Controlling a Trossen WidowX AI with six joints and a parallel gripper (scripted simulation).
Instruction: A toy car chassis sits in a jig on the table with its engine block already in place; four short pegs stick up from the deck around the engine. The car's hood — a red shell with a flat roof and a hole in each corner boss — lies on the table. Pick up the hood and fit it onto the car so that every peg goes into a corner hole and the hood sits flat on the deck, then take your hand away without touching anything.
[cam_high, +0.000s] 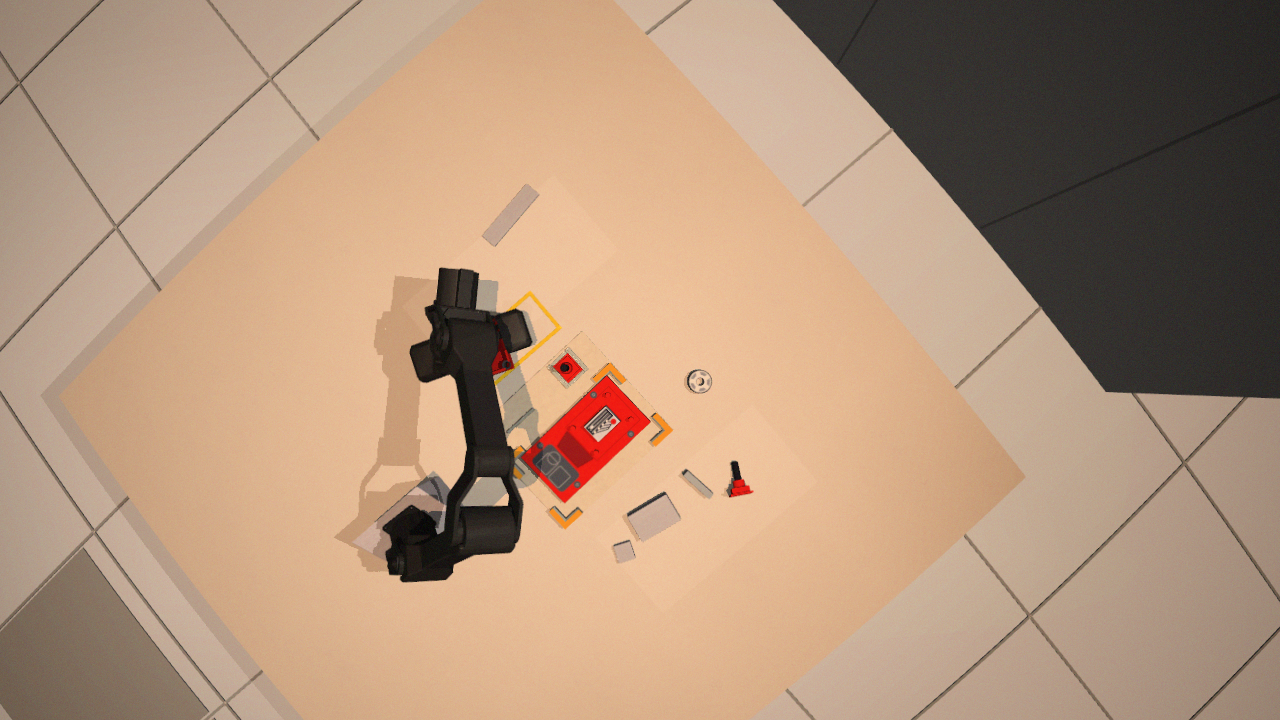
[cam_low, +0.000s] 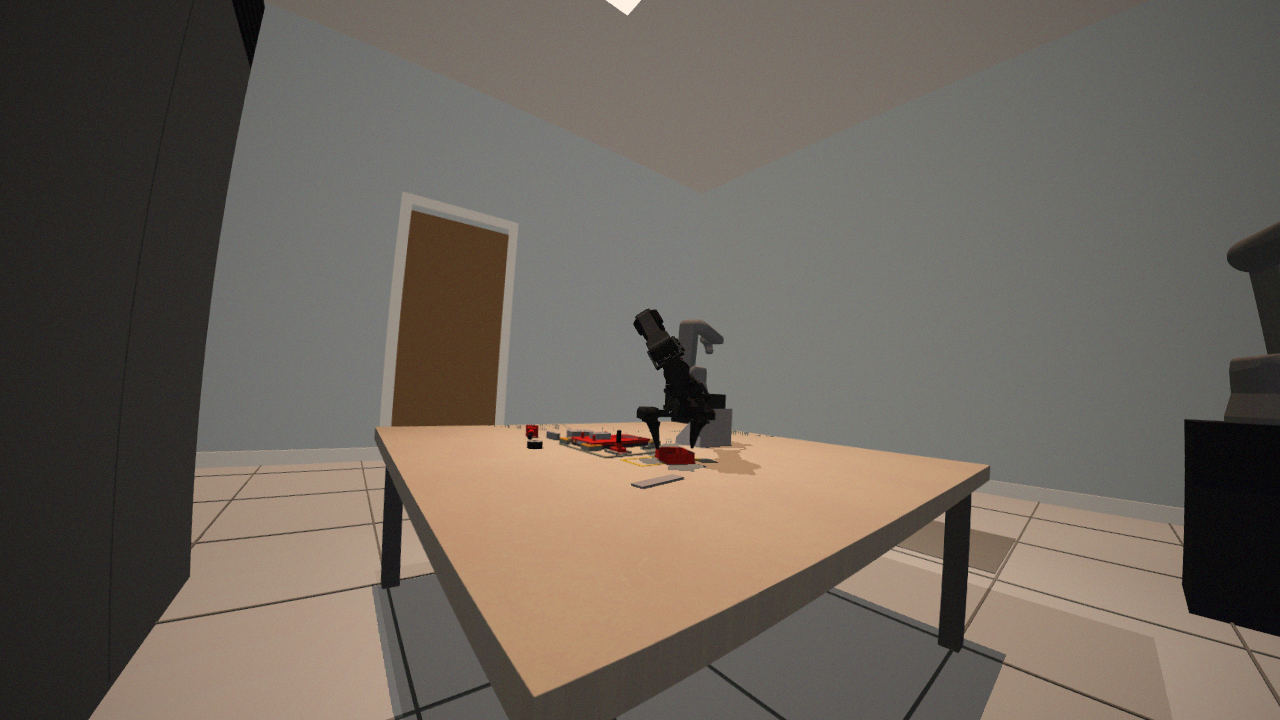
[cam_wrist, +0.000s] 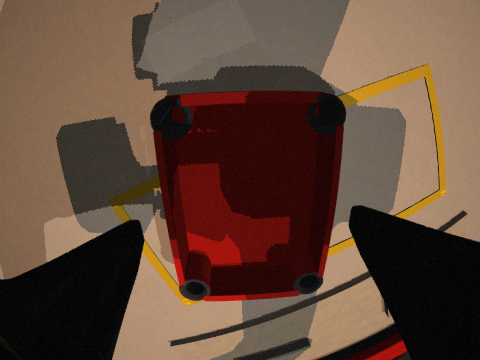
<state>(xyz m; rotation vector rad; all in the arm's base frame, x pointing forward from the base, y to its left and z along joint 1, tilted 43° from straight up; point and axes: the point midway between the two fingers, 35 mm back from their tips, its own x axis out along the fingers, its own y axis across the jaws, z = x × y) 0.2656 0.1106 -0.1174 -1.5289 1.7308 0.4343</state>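
My gripper tip is 20 mm above the red hood. Round my gripper tip: grey engine block: 220 mm to the right, 80 mm ahead; then grey bar: 170 mm ahead, 160 mm to the left, 20 mm below.
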